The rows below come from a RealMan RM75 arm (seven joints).
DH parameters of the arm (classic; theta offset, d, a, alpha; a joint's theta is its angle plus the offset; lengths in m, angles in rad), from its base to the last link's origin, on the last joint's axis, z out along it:
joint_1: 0 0.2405 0 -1.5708
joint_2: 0 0 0 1.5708
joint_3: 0 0.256 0 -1.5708
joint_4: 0 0 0 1.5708
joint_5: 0 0.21 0 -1.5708
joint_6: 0 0 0 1.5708
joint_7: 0 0.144 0 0
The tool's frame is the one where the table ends.
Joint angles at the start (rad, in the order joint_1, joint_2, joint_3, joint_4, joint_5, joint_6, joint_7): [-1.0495 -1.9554 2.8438 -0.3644 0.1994 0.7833 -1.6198]
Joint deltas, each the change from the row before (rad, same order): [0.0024 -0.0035 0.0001 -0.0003 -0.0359 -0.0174 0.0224]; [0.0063 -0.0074 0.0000 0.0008 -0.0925 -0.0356 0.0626]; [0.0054 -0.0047 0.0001 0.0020 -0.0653 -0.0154 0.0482]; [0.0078 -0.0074 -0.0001 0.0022 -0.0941 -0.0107 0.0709]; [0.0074 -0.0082 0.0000 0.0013 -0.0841 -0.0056 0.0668]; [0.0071 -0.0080 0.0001 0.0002 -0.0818 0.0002 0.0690]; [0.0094 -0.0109 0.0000 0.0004 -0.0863 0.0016 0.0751]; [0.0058 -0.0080 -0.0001 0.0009 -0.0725 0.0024 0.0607]
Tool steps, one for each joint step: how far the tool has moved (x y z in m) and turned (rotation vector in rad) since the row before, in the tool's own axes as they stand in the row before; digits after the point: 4 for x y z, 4 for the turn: [0.0021 -0.0008 0.0008 0.0136 0.0234 -0.0049]; [0.0049 -0.0016 0.0015 0.0288 0.0571 -0.0098]; [0.0027 0.0000 0.0010 0.0124 0.0376 -0.0047]; [0.0035 0.0012 0.0012 0.0103 0.0528 -0.0068]; [0.0025 0.0017 0.0011 0.0084 0.0455 -0.0038]; [0.0024 0.0017 0.0007 0.0074 0.0443 0.0002]; [0.0011 0.0026 0.0007 0.0087 0.0442 0.0003]; [0.0021 0.0016 0.0005 0.0095 0.0385 -0.0009]
